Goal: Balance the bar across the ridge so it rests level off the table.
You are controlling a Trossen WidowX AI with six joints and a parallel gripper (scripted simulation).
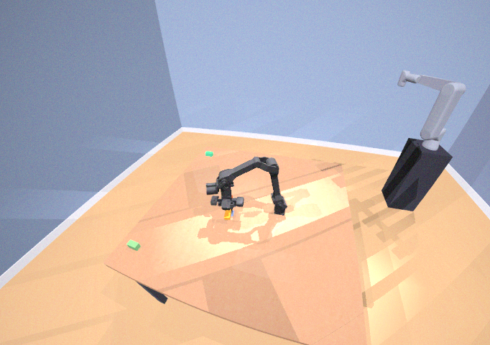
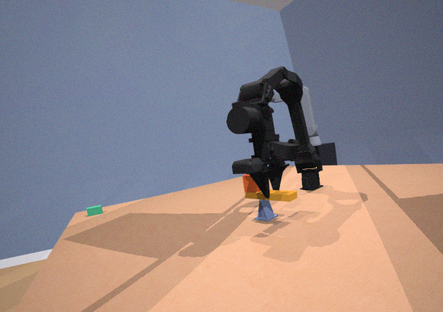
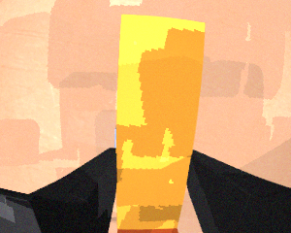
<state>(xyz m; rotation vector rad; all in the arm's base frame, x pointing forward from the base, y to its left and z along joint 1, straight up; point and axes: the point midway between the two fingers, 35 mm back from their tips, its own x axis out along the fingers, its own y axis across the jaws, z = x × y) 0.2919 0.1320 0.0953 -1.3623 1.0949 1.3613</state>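
Now: the bar 1 cm ahead of my gripper tip, 3 cm to the right of it and 2 cm above it.
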